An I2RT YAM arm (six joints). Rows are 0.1 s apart.
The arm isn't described. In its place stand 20 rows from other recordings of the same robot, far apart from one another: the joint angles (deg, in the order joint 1, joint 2, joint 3, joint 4, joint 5, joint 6), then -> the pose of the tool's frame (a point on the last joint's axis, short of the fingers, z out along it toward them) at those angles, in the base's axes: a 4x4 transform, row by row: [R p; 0 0 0 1], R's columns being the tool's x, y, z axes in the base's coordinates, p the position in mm.
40.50, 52.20, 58.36, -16.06, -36.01, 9.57 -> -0.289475 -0.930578 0.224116 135.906; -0.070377 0.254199 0.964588 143.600; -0.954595 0.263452 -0.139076 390.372; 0 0 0 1
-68.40, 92.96, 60.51, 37.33, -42.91, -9.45 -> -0.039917 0.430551 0.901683 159.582; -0.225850 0.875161 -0.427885 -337.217; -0.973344 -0.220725 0.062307 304.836; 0 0 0 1
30.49, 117.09, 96.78, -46.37, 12.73, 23.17 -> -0.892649 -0.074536 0.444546 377.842; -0.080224 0.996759 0.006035 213.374; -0.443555 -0.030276 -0.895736 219.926; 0 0 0 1
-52.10, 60.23, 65.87, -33.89, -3.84, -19.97 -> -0.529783 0.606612 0.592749 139.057; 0.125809 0.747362 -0.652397 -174.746; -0.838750 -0.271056 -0.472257 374.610; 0 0 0 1
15.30, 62.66, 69.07, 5.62, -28.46, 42.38 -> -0.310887 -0.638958 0.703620 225.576; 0.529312 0.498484 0.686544 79.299; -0.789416 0.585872 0.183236 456.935; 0 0 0 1
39.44, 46.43, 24.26, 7.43, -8.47, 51.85 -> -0.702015 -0.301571 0.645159 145.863; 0.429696 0.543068 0.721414 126.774; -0.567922 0.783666 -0.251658 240.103; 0 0 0 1
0.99, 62.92, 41.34, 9.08, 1.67, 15.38 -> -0.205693 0.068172 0.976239 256.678; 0.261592 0.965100 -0.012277 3.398; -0.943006 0.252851 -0.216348 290.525; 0 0 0 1
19.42, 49.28, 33.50, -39.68, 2.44, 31.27 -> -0.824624 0.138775 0.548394 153.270; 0.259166 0.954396 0.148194 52.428; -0.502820 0.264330 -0.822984 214.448; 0 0 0 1
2.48, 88.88, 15.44, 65.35, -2.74, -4.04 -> -0.133871 -0.100185 0.985922 250.341; -0.076236 0.992970 0.090550 12.546; -0.988062 -0.063041 -0.140568 144.297; 0 0 0 1
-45.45, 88.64, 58.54, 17.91, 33.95, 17.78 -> 0.156399 0.972809 0.170830 236.266; 0.202201 0.137760 -0.969607 -268.347; -0.966775 0.186187 -0.175158 284.605; 0 0 0 1
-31.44, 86.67, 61.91, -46.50, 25.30, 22.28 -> -0.524434 0.851087 0.024903 236.405; 0.722369 0.460221 -0.516121 -162.361; -0.450724 -0.252682 -0.856154 228.374; 0 0 0 1
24.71, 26.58, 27.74, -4.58, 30.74, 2.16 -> -0.050226 0.106191 0.993076 127.562; 0.012548 0.994320 -0.105689 38.669; -0.998659 0.007153 -0.051273 290.335; 0 0 0 1
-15.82, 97.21, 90.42, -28.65, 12.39, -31.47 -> -0.702638 0.079308 0.707114 375.191; -0.330875 0.843373 -0.423372 -114.249; -0.629937 -0.531444 -0.566345 342.956; 0 0 0 1
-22.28, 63.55, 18.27, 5.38, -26.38, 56.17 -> -0.310323 0.506558 0.804425 189.837; 0.931379 0.331449 0.150580 -60.686; -0.190348 0.795953 -0.574654 150.076; 0 0 0 1
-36.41, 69.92, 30.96, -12.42, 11.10, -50.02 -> -0.924427 -0.045443 0.378642 177.482; -0.252527 0.816950 -0.518481 -139.415; -0.285770 -0.574915 -0.766687 168.949; 0 0 0 1
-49.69, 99.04, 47.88, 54.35, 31.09, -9.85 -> -0.133302 0.978178 0.159367 222.878; -0.069323 0.151206 -0.986069 -291.132; -0.988648 -0.142493 0.047654 226.835; 0 0 0 1
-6.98, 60.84, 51.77, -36.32, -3.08, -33.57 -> -0.635159 -0.320832 0.702595 218.298; -0.478517 0.877499 -0.031887 -24.799; -0.606296 -0.356457 -0.710875 286.683; 0 0 0 1
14.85, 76.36, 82.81, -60.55, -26.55, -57.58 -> -0.012390 -0.919685 0.392461 243.871; -0.784499 0.252306 0.566483 81.124; -0.620006 -0.300867 -0.724618 371.459; 0 0 0 1
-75.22, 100.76, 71.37, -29.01, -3.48, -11.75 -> -0.407618 0.892714 0.192118 96.376; 0.748171 0.447119 -0.490229 -356.815; -0.523534 -0.056089 -0.850156 211.611; 0 0 0 1
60.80, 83.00, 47.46, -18.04, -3.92, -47.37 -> 0.389437 -0.892057 0.229289 137.931; -0.807760 -0.211166 0.550393 251.787; -0.442564 -0.399553 -0.802804 193.819; 0 0 0 1
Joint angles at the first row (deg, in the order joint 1, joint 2, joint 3, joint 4, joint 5, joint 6):
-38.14 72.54 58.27 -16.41 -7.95 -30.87
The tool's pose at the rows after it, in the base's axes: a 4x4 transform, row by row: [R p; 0 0 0 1], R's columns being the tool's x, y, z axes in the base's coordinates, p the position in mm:
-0.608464 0.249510 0.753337 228.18; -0.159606 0.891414 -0.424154 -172.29; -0.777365 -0.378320 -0.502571 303.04; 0 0 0 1
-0.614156 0.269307 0.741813 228.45; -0.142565 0.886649 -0.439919 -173.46; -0.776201 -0.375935 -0.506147 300.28; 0 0 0 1
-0.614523 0.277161 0.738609 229.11; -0.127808 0.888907 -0.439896 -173.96; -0.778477 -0.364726 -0.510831 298.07; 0 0 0 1
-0.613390 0.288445 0.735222 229.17; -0.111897 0.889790 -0.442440 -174.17; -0.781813 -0.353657 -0.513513 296.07; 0 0 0 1
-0.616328 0.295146 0.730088 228.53; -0.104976 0.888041 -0.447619 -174.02; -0.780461 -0.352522 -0.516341 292.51; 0 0 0 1
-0.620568 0.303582 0.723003 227.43; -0.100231 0.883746 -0.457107 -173.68; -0.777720 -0.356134 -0.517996 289.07; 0 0 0 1
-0.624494 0.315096 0.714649 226.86; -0.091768 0.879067 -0.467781 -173.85; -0.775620 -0.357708 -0.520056 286.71; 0 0 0 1
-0.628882 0.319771 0.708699 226.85; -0.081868 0.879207 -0.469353 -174.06; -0.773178 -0.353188 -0.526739 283.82; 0 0 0 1
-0.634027 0.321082 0.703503 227.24; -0.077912 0.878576 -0.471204 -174.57; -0.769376 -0.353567 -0.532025 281.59; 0 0 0 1
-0.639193 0.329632 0.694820 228.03; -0.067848 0.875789 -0.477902 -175.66; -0.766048 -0.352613 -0.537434 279.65; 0 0 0 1
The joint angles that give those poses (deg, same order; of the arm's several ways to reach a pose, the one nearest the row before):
-37.98 72.25 57.01 -15.22 -7.42 -30.30
-37.99 72.50 56.63 -14.74 -6.31 -29.56
-37.97 72.77 56.43 -14.57 -6.18 -28.79
-37.97 72.87 56.10 -14.32 -5.94 -27.91
-37.97 72.81 55.31 -13.75 -5.53 -27.65
-37.97 72.62 54.43 -13.13 -4.85 -27.55
-37.97 72.60 53.92 -12.75 -4.07 -27.24
-37.97 72.77 53.55 -12.64 -3.79 -26.90
-37.97 73.04 53.35 -12.52 -3.52 -26.89
-37.97 73.45 53.33 -12.43 -2.91 -26.57

